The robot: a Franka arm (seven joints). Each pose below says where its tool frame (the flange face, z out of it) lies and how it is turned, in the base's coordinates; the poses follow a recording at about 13 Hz.
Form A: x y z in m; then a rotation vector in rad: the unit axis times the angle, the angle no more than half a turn.
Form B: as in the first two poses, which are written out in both.
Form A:
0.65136, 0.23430, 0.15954, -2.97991, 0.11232, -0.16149
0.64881, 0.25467, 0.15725, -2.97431, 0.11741, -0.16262
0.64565, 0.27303, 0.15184, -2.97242, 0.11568, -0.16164
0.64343, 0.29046, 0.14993, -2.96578, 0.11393, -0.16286
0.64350, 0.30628, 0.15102, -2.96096, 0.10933, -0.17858
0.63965, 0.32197, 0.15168, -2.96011, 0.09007, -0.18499
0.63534, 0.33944, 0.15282, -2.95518, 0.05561, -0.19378
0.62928, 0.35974, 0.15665, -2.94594, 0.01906, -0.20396
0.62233, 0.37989, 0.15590, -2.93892, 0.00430, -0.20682
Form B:
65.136, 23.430, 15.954, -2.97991, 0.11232, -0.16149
64.881, 25.467, 15.725, -2.97431, 0.11741, -0.16262
64.565, 27.303, 15.184, -2.97242, 0.11568, -0.16164
64.343, 29.046, 14.993, -2.96578, 0.11393, -0.16286
64.350, 30.628, 15.102, -2.96096, 0.10933, -0.17858
63.965, 32.197, 15.168, -2.96011, 0.09007, -0.18499
63.534, 33.944, 15.282, -2.95518, 0.05561, -0.19378
62.928, 35.974, 15.665, -2.94594, 0.01906, -0.20396
62.233, 37.989, 15.590, -2.93892, 0.00430, -0.20682

